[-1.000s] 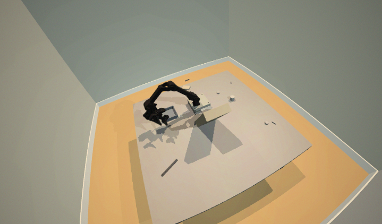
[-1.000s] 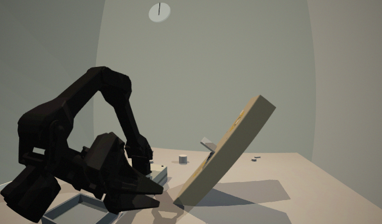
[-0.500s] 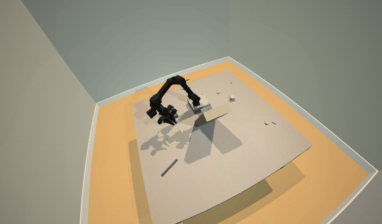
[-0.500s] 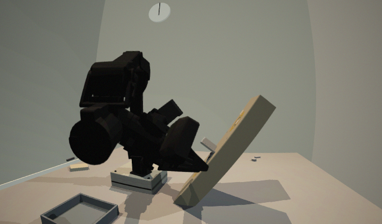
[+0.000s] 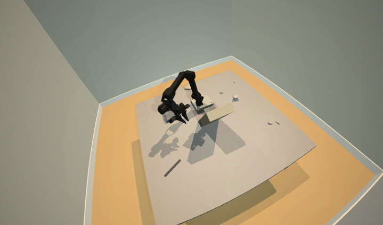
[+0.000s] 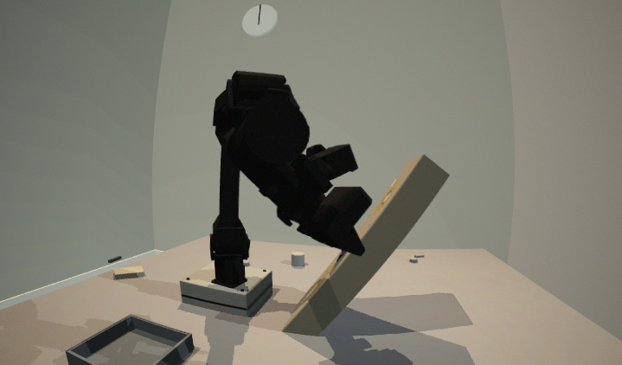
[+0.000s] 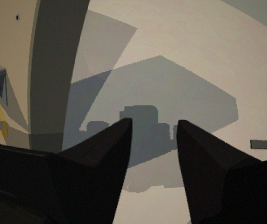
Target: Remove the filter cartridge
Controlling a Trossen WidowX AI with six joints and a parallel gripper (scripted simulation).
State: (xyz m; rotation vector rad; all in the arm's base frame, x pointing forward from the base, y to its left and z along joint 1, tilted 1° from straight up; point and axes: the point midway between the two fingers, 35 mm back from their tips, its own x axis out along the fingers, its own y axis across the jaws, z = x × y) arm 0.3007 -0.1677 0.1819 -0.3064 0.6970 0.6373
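Right now my gripper tip is 30 mm short of the round grey filter cartridge, 210 mm to the right of it and 50 mm below it. Round my gripper tip: tray 330 mm behind, 140 mm to the right, 200 mm below; tan block 690 mm behind, 110 mm to the left, 200 mm below; tan service panel 20 mm behind, 200 mm to the left, 30 mm below.
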